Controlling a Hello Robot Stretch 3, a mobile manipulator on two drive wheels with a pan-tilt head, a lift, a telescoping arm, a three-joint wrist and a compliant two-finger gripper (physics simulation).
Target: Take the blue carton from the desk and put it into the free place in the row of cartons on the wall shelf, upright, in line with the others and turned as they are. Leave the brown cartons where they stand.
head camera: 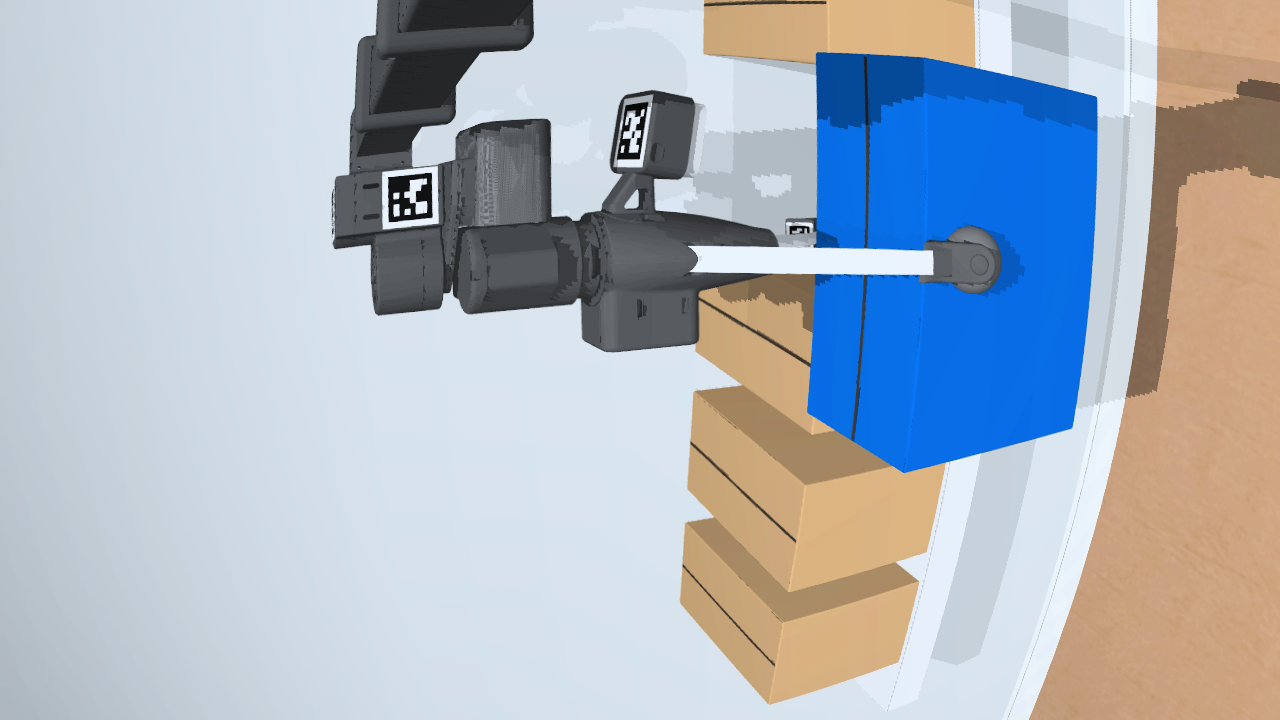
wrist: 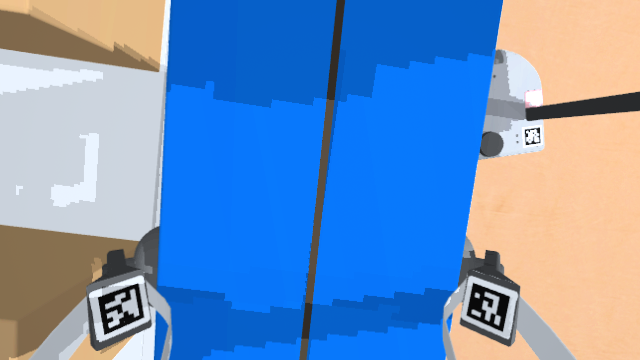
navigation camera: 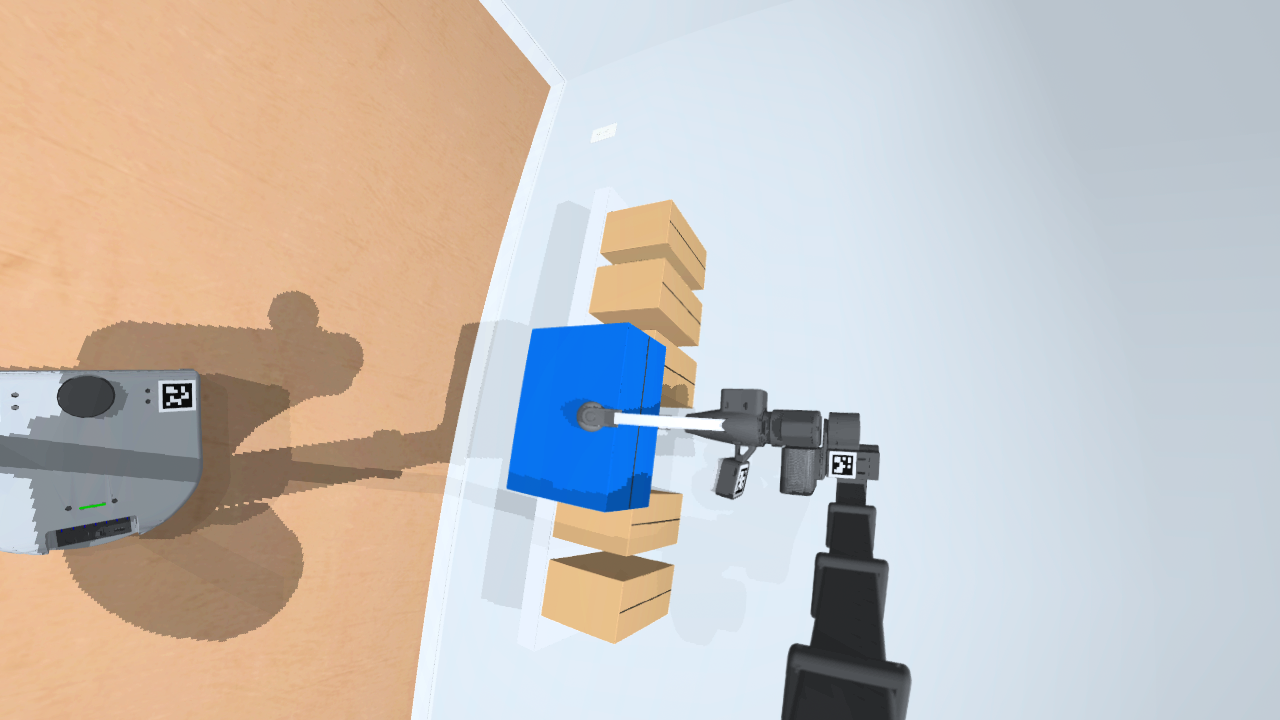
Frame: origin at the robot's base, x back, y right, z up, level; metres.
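Seen in the pictures: gripper, fingertip midpoint: (navigation camera: 610, 418); robot's base at its link origin: (navigation camera: 89, 394).
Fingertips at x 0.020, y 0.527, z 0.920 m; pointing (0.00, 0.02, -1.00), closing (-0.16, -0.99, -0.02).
Note:
Offsets run from my fingertips to a thing's top centre.
The blue carton {dx +0.000, dy +0.001, dz +0.051 m} (head camera: 1002, 358) (navigation camera: 572, 376) (wrist: 240, 200) hangs upright in front of the shelf row, its dark seam on top. My gripper (head camera: 904, 252) (navigation camera: 617, 419) (wrist: 308, 254) points down and is shut on it, one finger on the room side, one on the shelf side. The blue seam runs along the row; the brown cartons' seams run toward the wall, about a quarter turn different. Brown cartons {dx -0.219, dy +0.396, dz -0.045 m} (head camera: 863, 519) (navigation camera: 631, 286) (wrist: 85, 30) stand on the wall shelf (navigation camera: 535, 617). The free place shows in the wrist view between two brown cartons, left of the blue one. The desk does not show.
More brown cartons (head camera: 841, 626) (navigation camera: 601, 595) stand at both ends of the row, close beside the gap. My arm (navigation camera: 850, 591) reaches in along the wall. My base (navigation camera: 107, 465) (wrist: 510, 125) stands on the wooden floor. A wall outlet {dx -1.002, dy +0.754, dz -0.463 m} (navigation camera: 604, 132) is beyond the shelf's end.

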